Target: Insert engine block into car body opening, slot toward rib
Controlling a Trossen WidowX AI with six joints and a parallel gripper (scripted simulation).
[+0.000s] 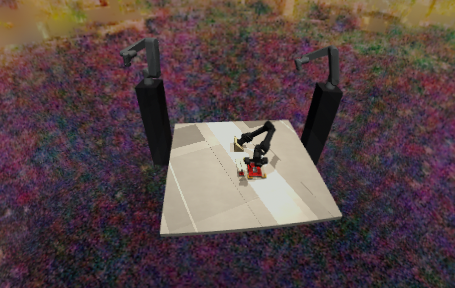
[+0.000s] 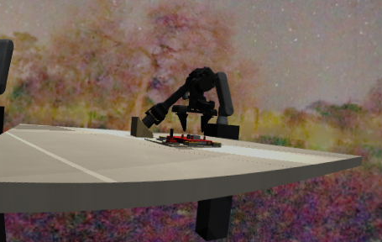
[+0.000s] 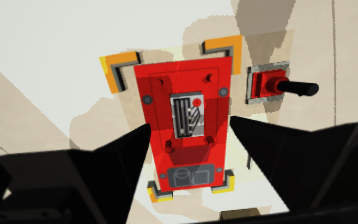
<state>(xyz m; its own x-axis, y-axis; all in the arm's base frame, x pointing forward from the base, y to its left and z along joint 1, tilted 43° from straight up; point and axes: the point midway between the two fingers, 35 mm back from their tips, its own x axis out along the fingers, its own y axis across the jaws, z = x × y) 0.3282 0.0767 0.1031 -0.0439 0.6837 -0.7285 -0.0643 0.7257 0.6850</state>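
The grey engine block is 3 cm below my gripper tip and 1 cm to the left of it.
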